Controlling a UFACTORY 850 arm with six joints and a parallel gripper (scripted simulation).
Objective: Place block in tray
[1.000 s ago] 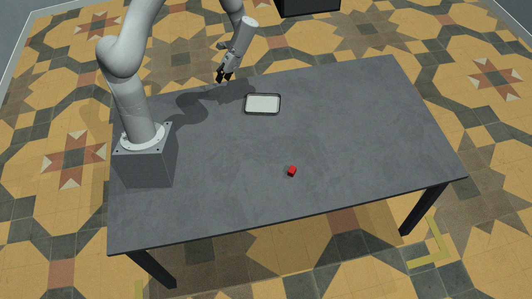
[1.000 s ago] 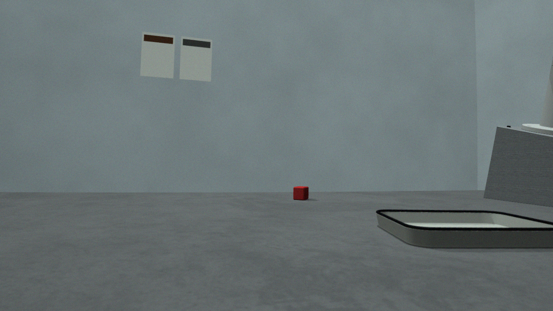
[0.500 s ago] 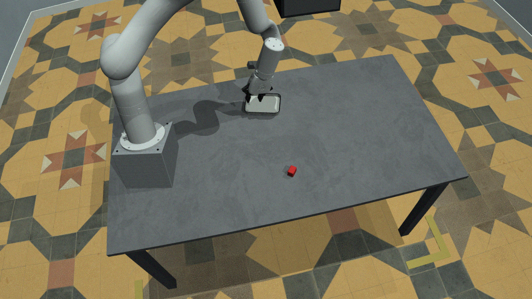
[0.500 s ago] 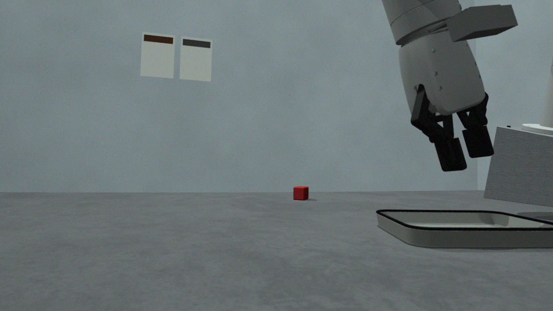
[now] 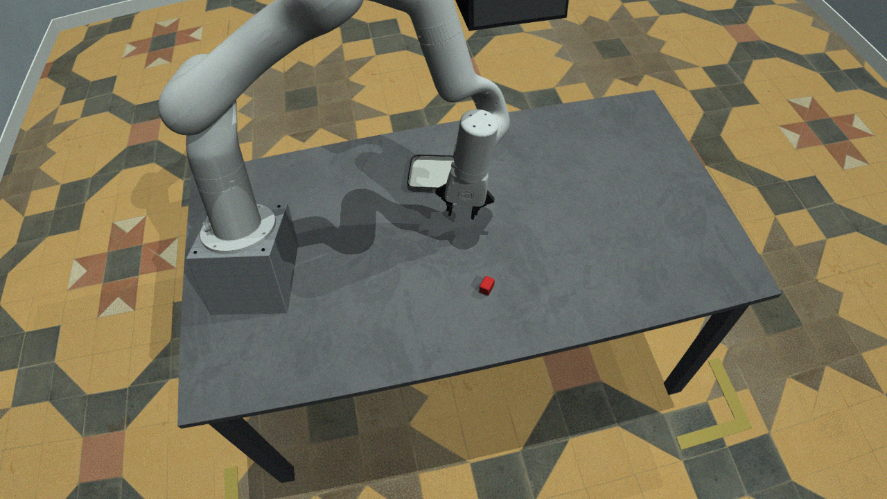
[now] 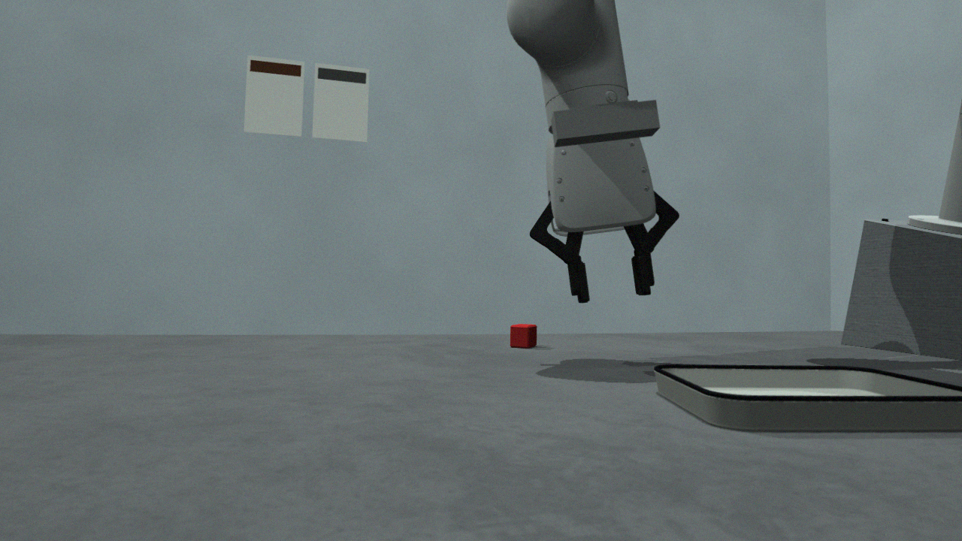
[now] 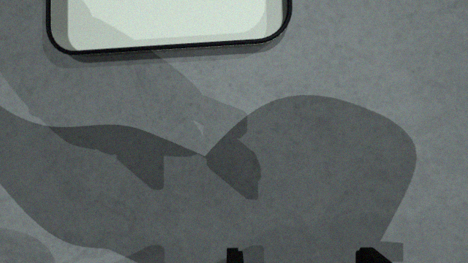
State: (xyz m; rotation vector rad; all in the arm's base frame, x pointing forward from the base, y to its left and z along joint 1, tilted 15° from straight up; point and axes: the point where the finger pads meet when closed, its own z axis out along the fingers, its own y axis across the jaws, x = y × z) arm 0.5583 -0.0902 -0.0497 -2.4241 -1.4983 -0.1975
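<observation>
Now: the red block 10 mm behind my hand, 200 mm to the right of it and 70 mm below it. Also, from my hand: white tray: 10 mm ahead, 210 mm to the left, 70 mm below.
</observation>
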